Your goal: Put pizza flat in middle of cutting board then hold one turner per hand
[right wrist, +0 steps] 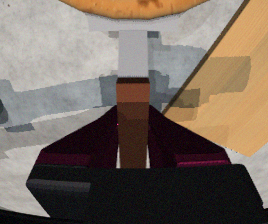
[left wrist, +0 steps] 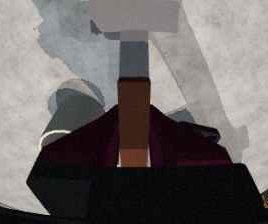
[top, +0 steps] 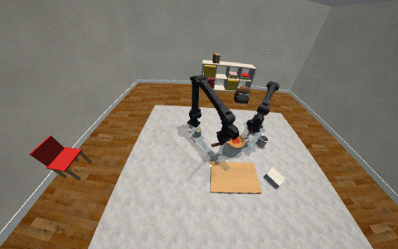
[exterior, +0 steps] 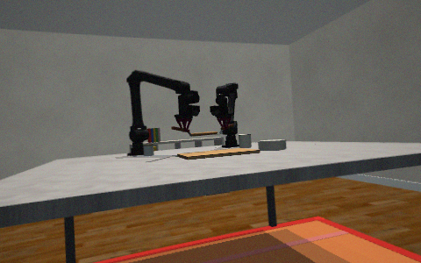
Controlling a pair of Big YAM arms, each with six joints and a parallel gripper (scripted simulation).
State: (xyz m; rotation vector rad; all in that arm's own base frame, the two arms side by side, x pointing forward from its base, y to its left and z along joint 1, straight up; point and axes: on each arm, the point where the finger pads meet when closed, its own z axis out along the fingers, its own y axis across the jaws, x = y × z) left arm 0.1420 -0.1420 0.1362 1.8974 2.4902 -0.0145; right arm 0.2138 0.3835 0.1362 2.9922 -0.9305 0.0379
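Now: right hand 130 mm to the right of the pizza, 70 mm past it and 30 mm above it. Round my right hand: wooden cutting board: 200 mm ahead, 130 mm below, 120 mm to the left; cup: 200 mm to the right, 190 mm behind, 100 mm below.
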